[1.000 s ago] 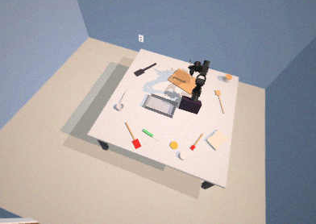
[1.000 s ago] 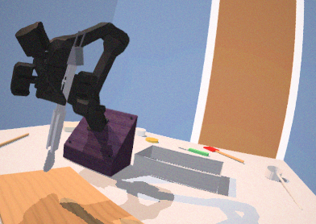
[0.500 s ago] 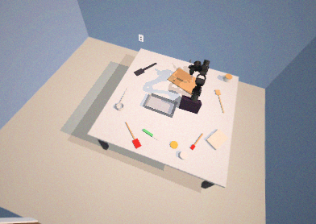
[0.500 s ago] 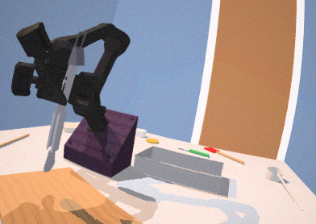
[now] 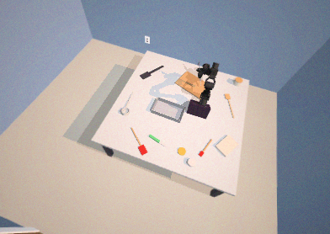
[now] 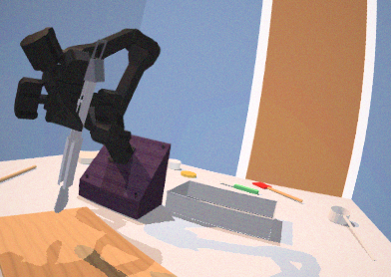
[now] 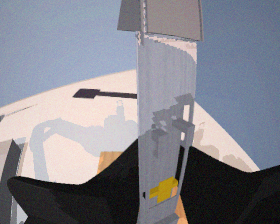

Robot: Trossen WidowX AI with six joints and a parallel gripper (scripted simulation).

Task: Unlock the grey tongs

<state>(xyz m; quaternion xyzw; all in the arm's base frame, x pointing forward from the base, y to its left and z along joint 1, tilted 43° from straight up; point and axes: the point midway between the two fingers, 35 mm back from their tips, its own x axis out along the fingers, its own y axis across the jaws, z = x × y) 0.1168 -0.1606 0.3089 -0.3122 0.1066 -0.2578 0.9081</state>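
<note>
Now: gripper tip 3 cm past the yellow lock piece, 1 cm to the right of it and 1 cm below it. From my gripper tip the other things lie so: black spatula 50 cm ahead, 2 cm to the right, 24 cm below; wooden board 2 cm behind, 1 cm to the left, 23 cm below; grey roasting tin 17 cm ahead, 43 cm to the left, 21 cm below.
</note>
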